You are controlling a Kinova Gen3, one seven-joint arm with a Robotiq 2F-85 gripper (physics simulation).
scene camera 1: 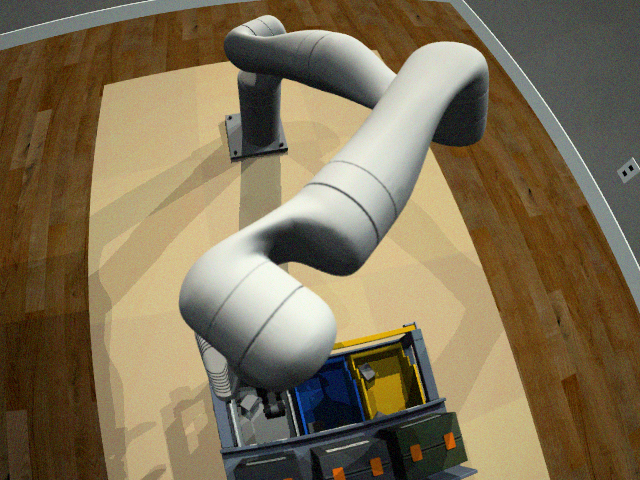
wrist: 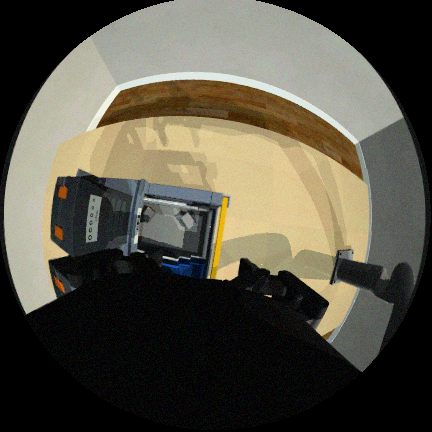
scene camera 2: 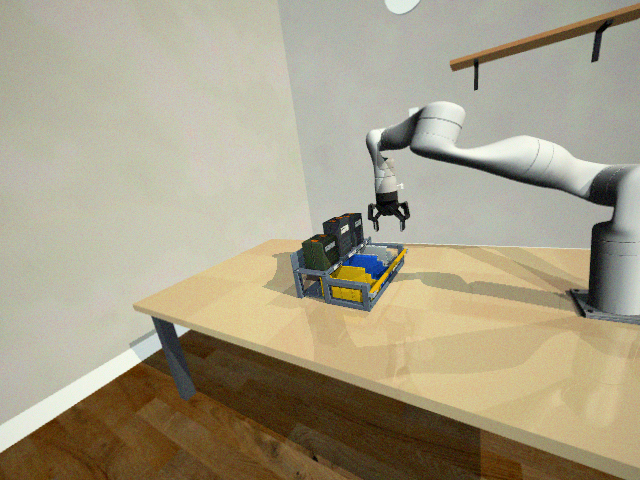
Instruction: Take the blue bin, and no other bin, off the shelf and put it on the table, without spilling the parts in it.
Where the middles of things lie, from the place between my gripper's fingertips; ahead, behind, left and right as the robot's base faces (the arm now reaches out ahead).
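My gripper's in view, 10 mm to the left of the grey bin (scene camera 1: pixel 251 427), 80 mm short of it and 120 mm above it. Counting from my hand, the yellow bin (scene camera 1: pixel 396 386) is 40 mm ahead, 210 mm to the left and 120 mm below, and the blue bin (scene camera 1: pixel 330 395) is 60 mm ahead, 100 mm to the left and again 120 mm below. Going by their middles, the yellow bin is the farthest from my gripper of the things named here.
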